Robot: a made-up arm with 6 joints. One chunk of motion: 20 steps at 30 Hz.
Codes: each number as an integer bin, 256 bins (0 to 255) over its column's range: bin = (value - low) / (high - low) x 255, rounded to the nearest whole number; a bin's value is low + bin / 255 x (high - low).
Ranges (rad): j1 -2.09..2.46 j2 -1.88..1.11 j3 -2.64..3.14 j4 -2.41..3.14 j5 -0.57..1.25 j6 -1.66..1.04
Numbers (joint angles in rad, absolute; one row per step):
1: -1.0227 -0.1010 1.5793 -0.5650 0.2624 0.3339
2: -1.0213 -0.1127 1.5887 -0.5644 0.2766 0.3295
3: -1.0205 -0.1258 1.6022 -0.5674 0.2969 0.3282
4: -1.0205 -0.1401 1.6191 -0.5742 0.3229 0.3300
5: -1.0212 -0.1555 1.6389 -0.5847 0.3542 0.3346
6: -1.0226 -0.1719 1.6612 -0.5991 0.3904 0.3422
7: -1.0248 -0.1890 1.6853 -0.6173 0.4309 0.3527
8: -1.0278 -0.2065 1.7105 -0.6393 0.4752 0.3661
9: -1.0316 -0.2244 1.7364 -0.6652 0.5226 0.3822
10: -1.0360 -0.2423 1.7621 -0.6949 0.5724 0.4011
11: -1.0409 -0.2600 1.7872 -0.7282 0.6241 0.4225
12: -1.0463 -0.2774 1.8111 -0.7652 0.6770 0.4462
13: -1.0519 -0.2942 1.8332 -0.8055 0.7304 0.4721
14: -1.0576 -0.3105 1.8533 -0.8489 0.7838 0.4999
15: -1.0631 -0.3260 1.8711 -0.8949 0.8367 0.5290
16: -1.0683 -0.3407 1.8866 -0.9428 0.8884 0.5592
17: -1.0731 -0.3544 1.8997 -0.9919 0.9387 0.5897
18: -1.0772 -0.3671 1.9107 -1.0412 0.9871 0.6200
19: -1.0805 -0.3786 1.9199 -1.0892 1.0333 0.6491
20: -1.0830 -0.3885 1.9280 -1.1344 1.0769 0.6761
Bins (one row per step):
1: 60 152 186 85 117 188
2: 60 151 187 85 119 188
3: 60 150 187 85 121 188
4: 60 148 188 84 125 188
5: 60 147 189 84 129 188
6: 60 146 190 83 135 189
7: 60 144 191 82 140 190
8: 60 143 192 81 146 191
9: 59 141 193 80 153 193
10: 59 140 194 79 160 195
11: 59 138 195 77 167 197
12: 58 137 196 76 175 199
13: 58 135 197 74 182 201
14: 58 134 198 72 190 204
15: 58 133 199 70 197 207
16: 57 131 200 67 204 210
17: 57 130 200 65 211 212
18: 57 129 201 63 218 215
19: 57 128 201 61 225 218
20: 56 127 202 59 231 221

